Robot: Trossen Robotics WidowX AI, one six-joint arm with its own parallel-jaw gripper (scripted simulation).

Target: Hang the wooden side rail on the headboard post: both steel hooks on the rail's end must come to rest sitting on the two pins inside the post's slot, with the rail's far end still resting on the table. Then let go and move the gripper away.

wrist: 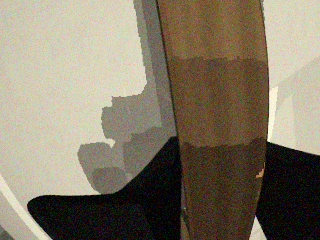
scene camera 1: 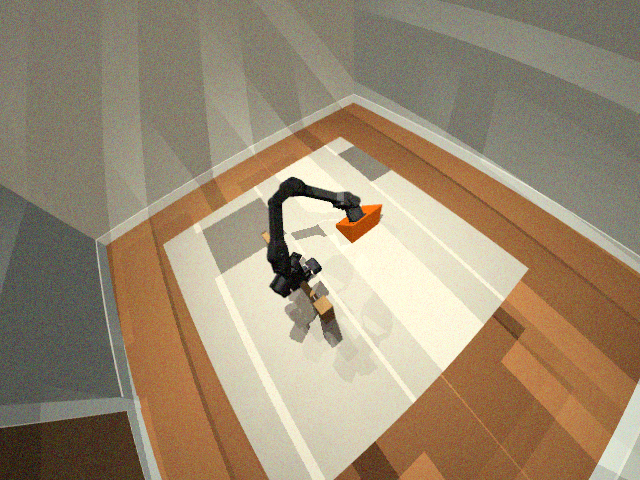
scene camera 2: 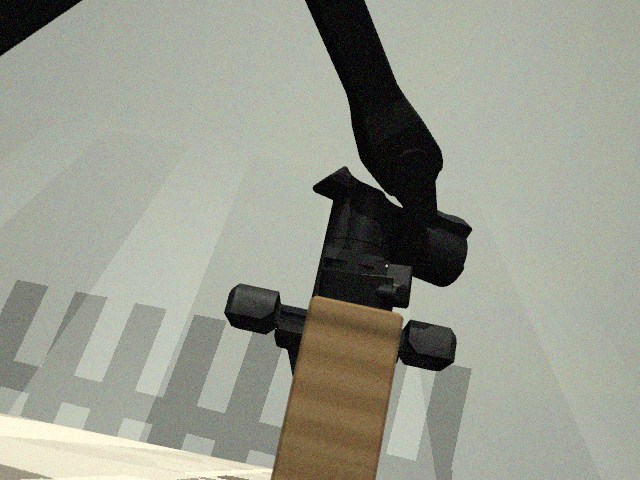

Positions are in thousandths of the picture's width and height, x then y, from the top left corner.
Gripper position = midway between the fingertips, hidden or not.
Note:
In view: my gripper (wrist: 623,581) and a wooden side rail (scene camera 2: 527,849).
The wooden side rail also shows in the wrist view (wrist: 680,273).

